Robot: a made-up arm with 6 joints. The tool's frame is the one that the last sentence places.
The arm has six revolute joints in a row. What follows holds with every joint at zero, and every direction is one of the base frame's.
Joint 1 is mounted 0.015 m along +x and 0.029 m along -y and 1.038 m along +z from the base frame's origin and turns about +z.
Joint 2 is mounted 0.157 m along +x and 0.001 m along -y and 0.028 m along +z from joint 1 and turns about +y.
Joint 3 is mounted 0.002 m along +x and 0.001 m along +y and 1.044 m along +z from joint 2 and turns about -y.
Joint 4 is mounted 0.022 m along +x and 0.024 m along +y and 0.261 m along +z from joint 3 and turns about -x.
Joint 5 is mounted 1.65 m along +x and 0.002 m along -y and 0.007 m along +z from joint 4 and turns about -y.
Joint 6 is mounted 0.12 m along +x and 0.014 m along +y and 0.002 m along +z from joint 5 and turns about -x.
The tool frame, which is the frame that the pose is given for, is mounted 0.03 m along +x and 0.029 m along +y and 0.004 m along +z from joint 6; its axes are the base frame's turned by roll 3.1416, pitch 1.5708 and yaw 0 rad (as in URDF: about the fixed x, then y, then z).
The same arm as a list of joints. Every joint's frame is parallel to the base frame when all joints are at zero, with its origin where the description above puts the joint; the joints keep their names.
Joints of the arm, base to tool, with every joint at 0 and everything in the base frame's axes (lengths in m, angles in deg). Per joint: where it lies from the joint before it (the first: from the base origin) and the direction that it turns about. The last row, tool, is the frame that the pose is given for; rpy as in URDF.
joint 1: axis +z xyz 0.015 -0.029 1.038
joint 2: axis +y xyz 0.157 -0.001 0.028
joint 3: axis -y xyz 0.002 0.001 1.044
joint 4: axis -x xyz 0.022 0.024 0.261
joint 5: axis -y xyz 1.65 -0.002 0.007
joint 6: axis -x xyz 0.12 0.014 0.002
tool: xyz 0.03 0.029 0.004 rpy -180 90 0

